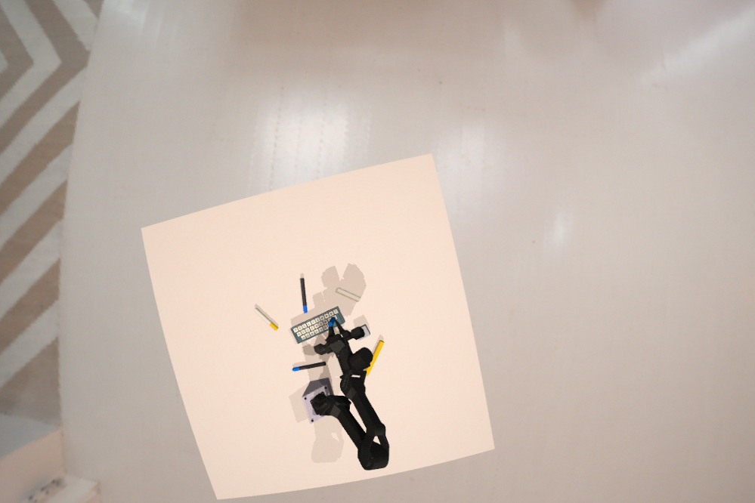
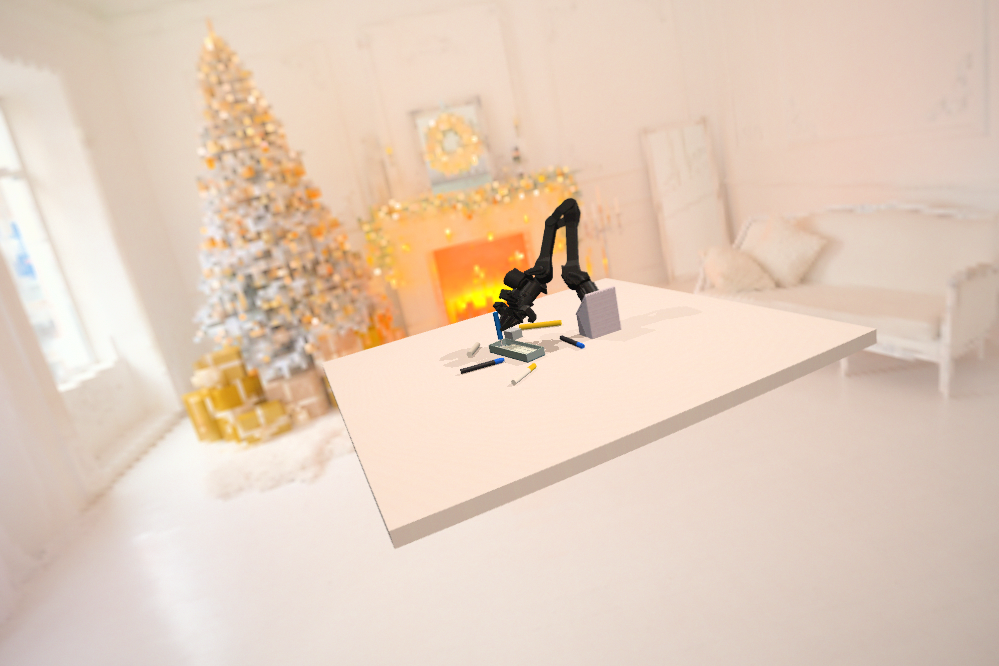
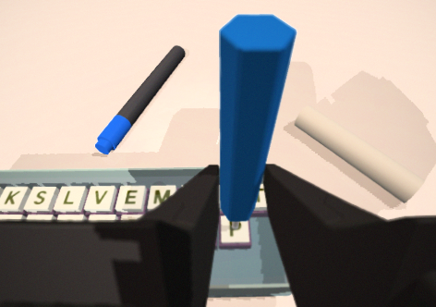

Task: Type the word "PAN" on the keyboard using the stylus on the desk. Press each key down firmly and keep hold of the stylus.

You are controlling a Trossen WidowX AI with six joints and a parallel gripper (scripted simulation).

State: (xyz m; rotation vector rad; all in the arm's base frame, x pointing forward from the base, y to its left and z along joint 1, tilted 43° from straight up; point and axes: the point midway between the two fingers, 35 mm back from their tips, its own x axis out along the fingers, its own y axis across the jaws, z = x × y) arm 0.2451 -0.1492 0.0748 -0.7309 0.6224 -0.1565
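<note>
My gripper tip is now 20 mm above the blue stylus. From my gripper tip the other things lie so: N key: 60 mm below, 30 mm to the left, 20 mm ahead; grey stylus tip: 50 mm below; cream stick: 90 mm to the right, 70 mm ahead, 60 mm below.
</note>
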